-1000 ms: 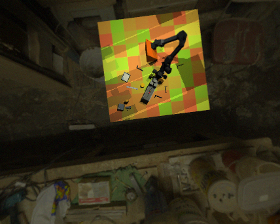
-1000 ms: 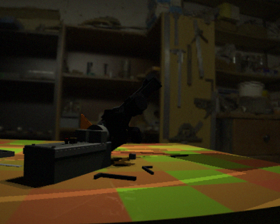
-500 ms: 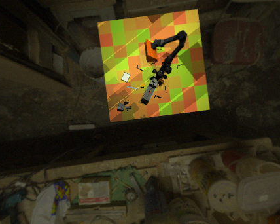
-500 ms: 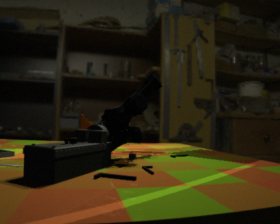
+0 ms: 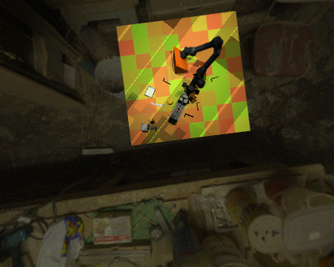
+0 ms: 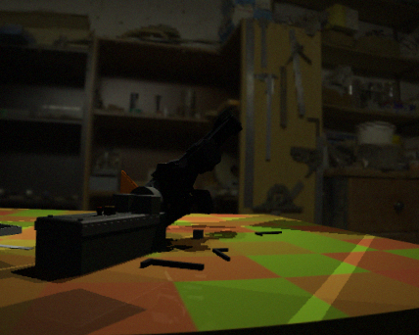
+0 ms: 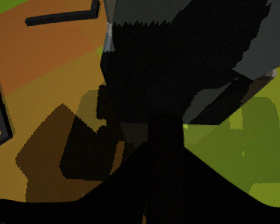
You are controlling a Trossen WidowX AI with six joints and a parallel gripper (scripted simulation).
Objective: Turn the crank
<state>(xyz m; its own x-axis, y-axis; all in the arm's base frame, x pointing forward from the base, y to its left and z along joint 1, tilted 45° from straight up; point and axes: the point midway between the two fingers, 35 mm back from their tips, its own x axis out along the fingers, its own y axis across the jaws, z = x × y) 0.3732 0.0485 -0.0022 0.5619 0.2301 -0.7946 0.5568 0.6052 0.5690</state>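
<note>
The brown crank handle is 10 mm behind my gripper tip, 10 mm to the left of it and 30 mm above it. The rest, counted from my gripper tip: yellow disc 40 mm ahead, 180 mm to the right, 30 mm below; red pointer 160 mm ahead, 120 mm to the right, 40 mm above; small cube 100 mm behind, 110 mm to the left, 30 mm below.
</note>
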